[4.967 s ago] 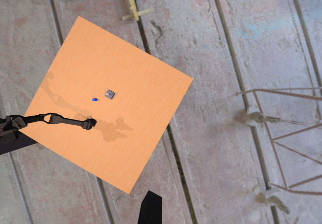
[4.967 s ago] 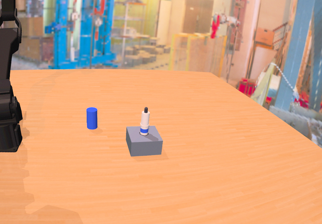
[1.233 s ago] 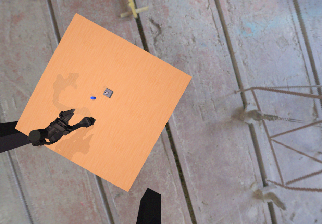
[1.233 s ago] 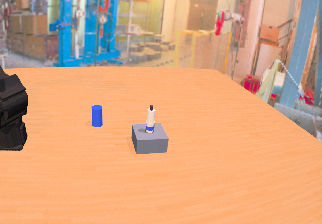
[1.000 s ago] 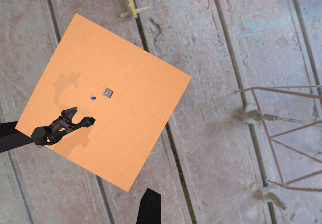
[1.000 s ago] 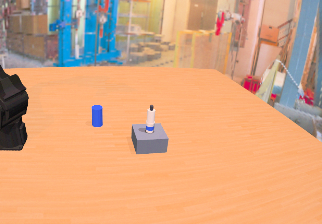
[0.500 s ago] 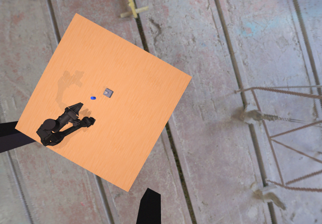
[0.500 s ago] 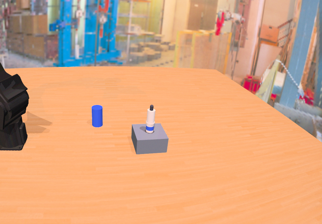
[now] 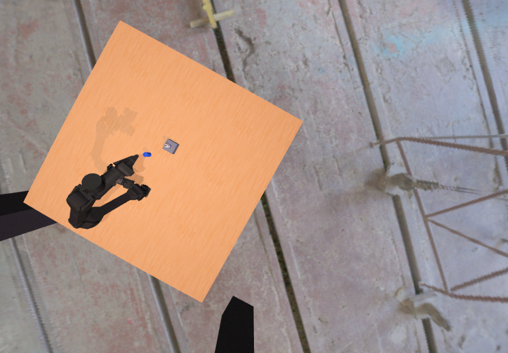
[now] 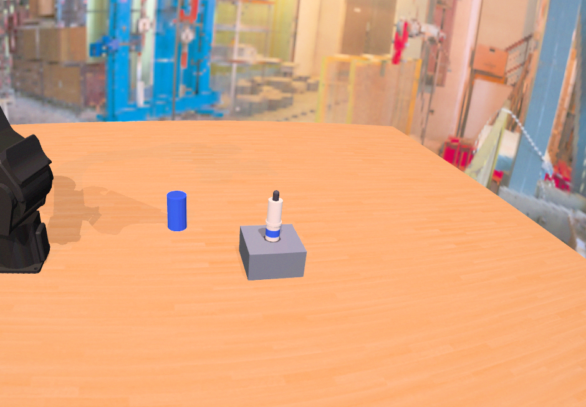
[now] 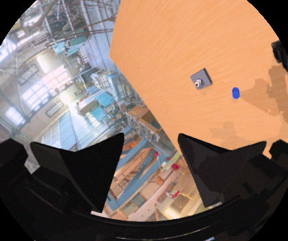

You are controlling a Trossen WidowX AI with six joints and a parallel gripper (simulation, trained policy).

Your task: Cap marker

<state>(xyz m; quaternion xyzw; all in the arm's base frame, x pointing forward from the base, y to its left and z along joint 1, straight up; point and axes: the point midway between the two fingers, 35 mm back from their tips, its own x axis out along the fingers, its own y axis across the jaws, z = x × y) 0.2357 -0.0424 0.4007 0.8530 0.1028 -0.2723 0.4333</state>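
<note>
Right now the blue cap is 50 mm behind my gripper tip, 120 mm to the left of it and 360 mm below it. Round my gripper tip: grey holder block (60 mm ahead, 20 mm to the left, 360 mm below).
</note>
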